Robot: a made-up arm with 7 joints. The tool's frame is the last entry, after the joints.
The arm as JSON. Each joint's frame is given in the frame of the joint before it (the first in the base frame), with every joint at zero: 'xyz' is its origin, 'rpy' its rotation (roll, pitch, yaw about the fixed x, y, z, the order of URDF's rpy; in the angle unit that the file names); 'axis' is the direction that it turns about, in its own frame. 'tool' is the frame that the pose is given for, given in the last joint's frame.
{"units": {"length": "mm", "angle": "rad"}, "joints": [
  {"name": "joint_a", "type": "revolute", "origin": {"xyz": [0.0, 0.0, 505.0], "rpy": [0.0, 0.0, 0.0]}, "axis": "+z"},
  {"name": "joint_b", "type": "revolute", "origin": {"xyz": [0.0, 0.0, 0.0], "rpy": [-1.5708, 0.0, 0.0]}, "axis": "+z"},
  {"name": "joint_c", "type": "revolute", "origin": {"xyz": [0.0, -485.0, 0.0], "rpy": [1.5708, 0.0, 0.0]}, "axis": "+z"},
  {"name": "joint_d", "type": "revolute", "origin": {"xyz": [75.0, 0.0, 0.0], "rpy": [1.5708, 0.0, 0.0]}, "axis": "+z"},
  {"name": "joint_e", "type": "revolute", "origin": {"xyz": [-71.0, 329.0, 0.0], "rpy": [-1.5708, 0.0, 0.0]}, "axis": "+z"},
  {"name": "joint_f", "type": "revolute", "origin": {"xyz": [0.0, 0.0, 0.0], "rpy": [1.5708, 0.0, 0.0]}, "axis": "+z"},
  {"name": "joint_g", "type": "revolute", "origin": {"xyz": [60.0, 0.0, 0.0], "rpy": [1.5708, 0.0, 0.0]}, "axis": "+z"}
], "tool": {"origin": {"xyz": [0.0, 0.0, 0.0], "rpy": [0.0, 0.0, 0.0]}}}
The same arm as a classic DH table. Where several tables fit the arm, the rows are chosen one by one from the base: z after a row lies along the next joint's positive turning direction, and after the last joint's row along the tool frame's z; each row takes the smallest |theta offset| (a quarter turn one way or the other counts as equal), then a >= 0, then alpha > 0; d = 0 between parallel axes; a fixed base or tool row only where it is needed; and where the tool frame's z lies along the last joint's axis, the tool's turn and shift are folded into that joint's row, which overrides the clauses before.
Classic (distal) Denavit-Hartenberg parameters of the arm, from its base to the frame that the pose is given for. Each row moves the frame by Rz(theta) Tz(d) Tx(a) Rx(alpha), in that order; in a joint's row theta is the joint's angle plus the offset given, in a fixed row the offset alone. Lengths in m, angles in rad.
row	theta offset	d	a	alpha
joint_a	0.0000	0.5050	0.0000	-1.5708
joint_b	0.0000	0.0000	0.0000	1.5708
joint_c	0.0000	0.4850	0.0750	1.5708
joint_d	0.0000	0.0000	-0.0710	-1.5708
joint_e	0.0000	0.3290	0.0000	1.5708
joint_f	0.0000	0.0000	0.0600	1.5708
joint_g	0.0000	0.0000	0.0000	0.0000

